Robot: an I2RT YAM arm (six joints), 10 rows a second.
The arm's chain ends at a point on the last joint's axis. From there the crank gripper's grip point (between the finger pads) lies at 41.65 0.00 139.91 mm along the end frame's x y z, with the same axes.
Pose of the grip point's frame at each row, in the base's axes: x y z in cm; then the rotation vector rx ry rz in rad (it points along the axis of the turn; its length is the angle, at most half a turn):
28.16 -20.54 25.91 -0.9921 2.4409 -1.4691
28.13 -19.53 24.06 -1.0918 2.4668 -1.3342
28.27 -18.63 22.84 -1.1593 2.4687 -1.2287
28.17 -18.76 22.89 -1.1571 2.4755 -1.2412
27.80 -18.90 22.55 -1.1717 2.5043 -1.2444
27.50 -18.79 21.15 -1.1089 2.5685 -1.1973
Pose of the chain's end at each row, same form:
25.52 -7.67 32.27 -0.9921 2.4409 -1.4691
25.18 -7.37 31.57 -1.0918 2.4668 -1.3342
24.99 -7.10 31.17 -1.1593 2.4687 -1.2287
25.01 -7.14 31.14 -1.1571 2.4755 -1.2412
25.01 -7.20 30.82 -1.1717 2.5043 -1.2444
25.38 -7.30 29.91 -1.1089 2.5685 -1.1973

